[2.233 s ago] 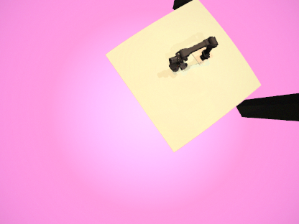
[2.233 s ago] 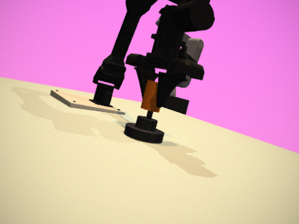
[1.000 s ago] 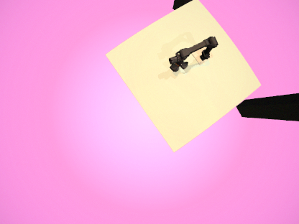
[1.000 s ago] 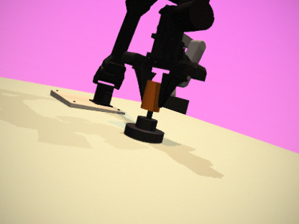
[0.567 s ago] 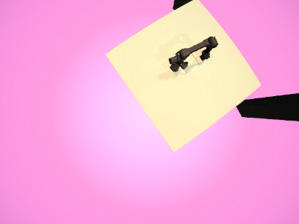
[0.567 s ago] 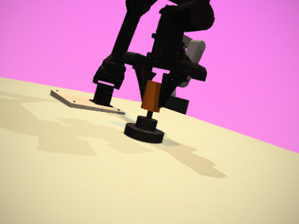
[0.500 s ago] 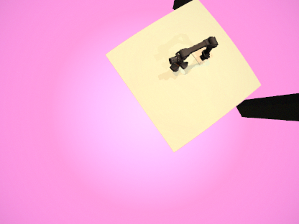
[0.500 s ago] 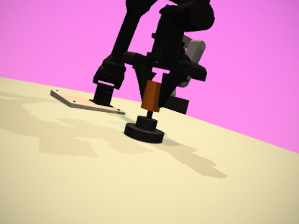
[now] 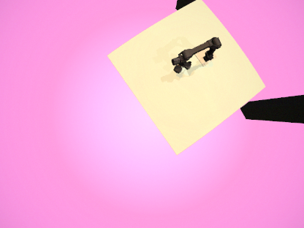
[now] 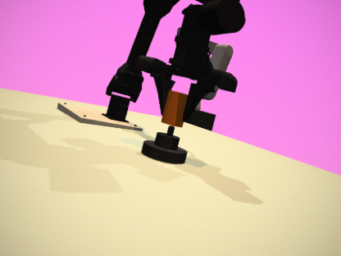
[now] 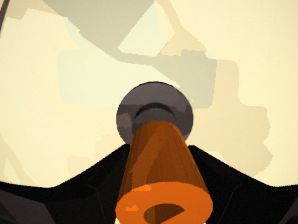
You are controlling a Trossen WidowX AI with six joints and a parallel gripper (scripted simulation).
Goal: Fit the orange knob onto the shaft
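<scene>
Now: gripper tip 2 cm below the orange knob. The rest, counted from my gripper tip: dark pedestal (4 cm below).
</scene>
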